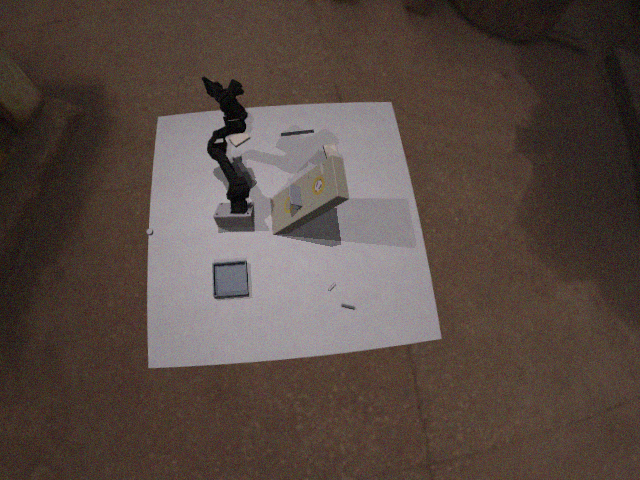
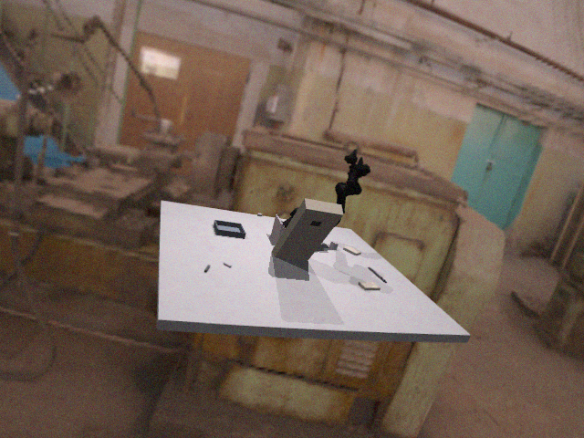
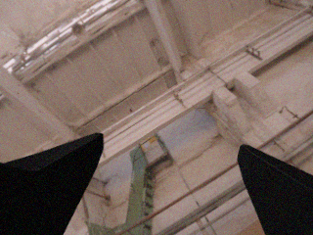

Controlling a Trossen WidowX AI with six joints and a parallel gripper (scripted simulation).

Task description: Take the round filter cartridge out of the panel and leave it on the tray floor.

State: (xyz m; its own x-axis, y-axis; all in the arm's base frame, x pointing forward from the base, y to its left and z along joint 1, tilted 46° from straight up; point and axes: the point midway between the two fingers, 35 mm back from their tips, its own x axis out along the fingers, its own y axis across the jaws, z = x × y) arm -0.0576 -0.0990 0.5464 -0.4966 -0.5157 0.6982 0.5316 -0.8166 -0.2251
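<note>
My gripper tip is 460 mm short of the filter cartridge, 280 mm to the left of it and 290 mm above it. The rest, counted from my gripper tip: grey tray (80 mm ahead, 620 mm to the right, 560 mm below).
</note>
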